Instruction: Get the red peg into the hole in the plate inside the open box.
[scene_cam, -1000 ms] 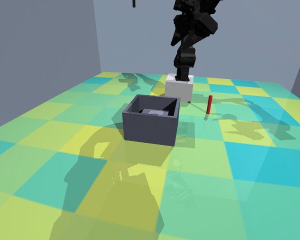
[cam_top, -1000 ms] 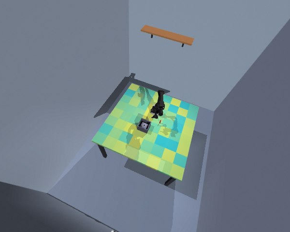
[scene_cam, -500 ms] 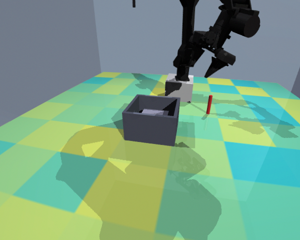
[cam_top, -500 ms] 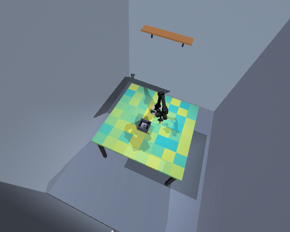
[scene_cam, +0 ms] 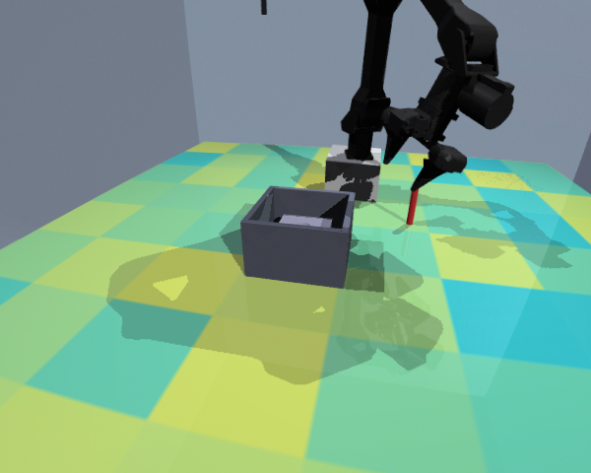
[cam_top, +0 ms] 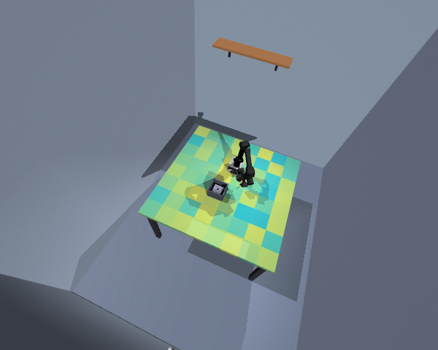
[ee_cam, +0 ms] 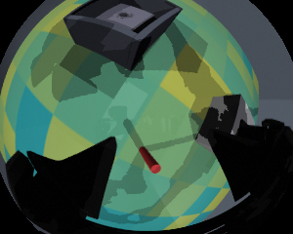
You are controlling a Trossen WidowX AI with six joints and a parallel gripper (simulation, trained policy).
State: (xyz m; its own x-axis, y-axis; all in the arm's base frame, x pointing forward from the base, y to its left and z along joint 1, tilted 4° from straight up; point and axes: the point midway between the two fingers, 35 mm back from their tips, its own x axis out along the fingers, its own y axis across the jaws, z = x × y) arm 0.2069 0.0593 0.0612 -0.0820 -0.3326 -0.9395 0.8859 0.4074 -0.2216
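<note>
My gripper tip is now 70 mm above the red peg, 40 mm to the right of it and 20 mm past it. From my gripper tip the other things lie so: dark grey box: 180 mm to the right, 120 mm ahead, 80 mm below; then plate: 180 mm to the right, 120 mm ahead, 60 mm below.
</note>
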